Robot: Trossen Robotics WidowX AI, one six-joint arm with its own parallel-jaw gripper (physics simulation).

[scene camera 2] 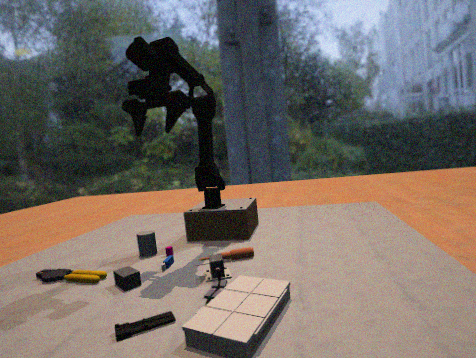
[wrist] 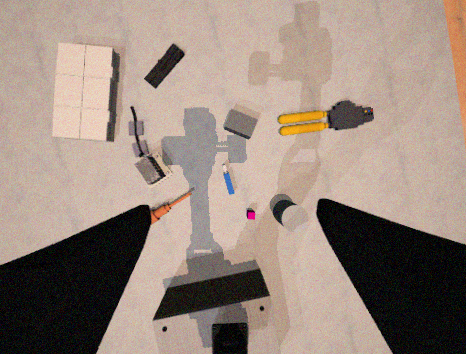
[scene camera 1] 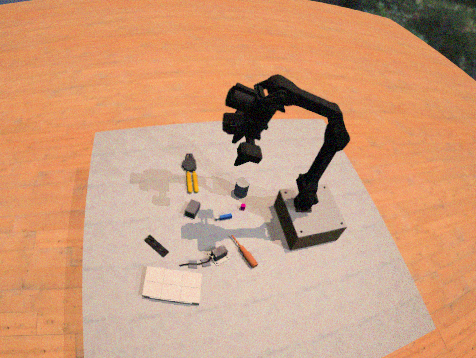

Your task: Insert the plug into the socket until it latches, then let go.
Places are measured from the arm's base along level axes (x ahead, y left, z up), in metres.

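Where they show: gripper, between the fingertips: [scene camera 2: 152, 134] [wrist: 234, 209] [scene camera 1: 234, 153]; arm's base, origin of its link: [scene camera 2: 213, 206] [wrist: 229, 340] [scene camera 1: 302, 205].
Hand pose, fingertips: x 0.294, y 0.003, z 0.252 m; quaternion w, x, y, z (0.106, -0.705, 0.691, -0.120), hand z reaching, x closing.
Observation:
Things, the pixels of their top centre, and the offset from my fingertips. "*": a spot on its surface instead.
- small cream plate with a dark cable, a spot on its surface: [scene camera 2: 218, 284] * 0.189 m left, 0.078 m ahead, 0.350 m down
- orange screwdriver, centre of its top: [wrist: 159, 212] [scene camera 2: 225, 251] [scene camera 1: 244, 248] 0.140 m left, 0.068 m back, 0.329 m down
- blue stick, centre of its top: [wrist: 228, 179] [scene camera 2: 166, 259] [scene camera 1: 223, 216] 0.006 m right, 0.002 m back, 0.336 m down
- magenta cube, centre of its top: [wrist: 251, 215] [scene camera 1: 243, 205] 0.056 m right, 0.081 m back, 0.331 m down
- grey cylinder, centre of its top: [wrist: 295, 218] [scene camera 2: 145, 232] [scene camera 1: 243, 182] 0.137 m right, 0.079 m back, 0.286 m down
- dark grey block, centre of its top: [wrist: 241, 122] [scene camera 2: 126, 271] [scene camera 1: 192, 206] 0.035 m right, 0.118 m ahead, 0.321 m down
- yellow-handled pliers, a spot on its surface: [wrist: 303, 124] [scene camera 1: 193, 181] * 0.175 m right, 0.118 m ahead, 0.339 m down
- black bar, centre of its top: [scene camera 2: 144, 319] [wrist: 163, 64] [scene camera 1: 156, 244] 0.130 m left, 0.248 m ahead, 0.340 m down
- tiled cream box, centre of its top: [scene camera 2: 242, 301] [wrist: 81, 91] [scene camera 1: 172, 284] 0.289 m left, 0.183 m ahead, 0.321 m down
A grey block [scene camera 1: 219, 252] [scene camera 2: 216, 266] [wrist: 150, 169] stands on a small cream plate with a dark cable [scene camera 1: 196, 263] [scene camera 2: 218, 284] [wrist: 135, 122] running from it. Two small grey-violet pieces lie along the cable. The block and plate look like the plug and socket together; how deep the plug sits, and whether it is latched, I cannot tell. My gripper [scene camera 1: 238, 151] [scene camera 2: 153, 133] [wrist: 234, 209] is open and empty, high above the mat, with its fingers wide apart. In the wrist view the block lies beyond the left fingertip.
Around lie an orange screwdriver [scene camera 1: 246, 254] [scene camera 2: 239, 253], blue stick [scene camera 1: 225, 216] [wrist: 229, 183], magenta cube [scene camera 1: 243, 206] [wrist: 251, 215], grey cylinder [scene camera 1: 241, 189] [scene camera 2: 147, 245], dark grey block [scene camera 1: 192, 209] [scene camera 2: 127, 278], yellow-handled pliers [scene camera 1: 192, 181] [wrist: 303, 123], black bar [scene camera 1: 156, 245] [wrist: 164, 66] and tiled cream box [scene camera 1: 172, 285] [wrist: 82, 92].

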